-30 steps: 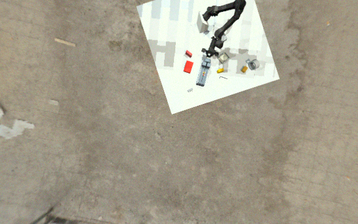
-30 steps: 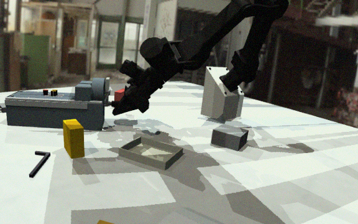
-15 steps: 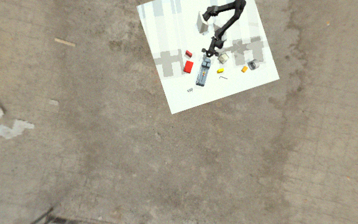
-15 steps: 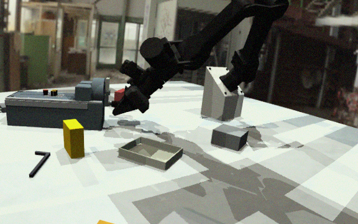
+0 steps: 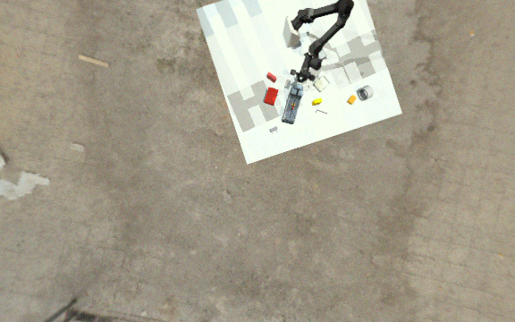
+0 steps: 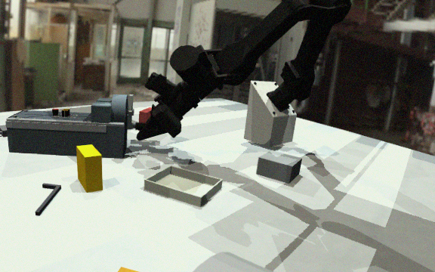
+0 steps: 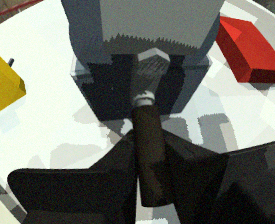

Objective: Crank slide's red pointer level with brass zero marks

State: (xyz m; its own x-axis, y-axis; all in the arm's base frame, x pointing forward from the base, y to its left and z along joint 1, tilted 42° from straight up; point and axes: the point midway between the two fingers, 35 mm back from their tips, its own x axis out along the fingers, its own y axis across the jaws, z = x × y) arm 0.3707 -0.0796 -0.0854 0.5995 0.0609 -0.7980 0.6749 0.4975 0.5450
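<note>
My gripper tip is 30 mm below the dark crank handle, 10 mm to the right of it and 10 mm past it. The rest, counted from my gripper tip: red pointer 140 mm ahead, 130 mm to the right, 50 mm above; shallow grey tray 190 mm to the left, 50 mm ahead, 30 mm below; yellow block 170 mm ahead, 80 mm to the left.
</note>
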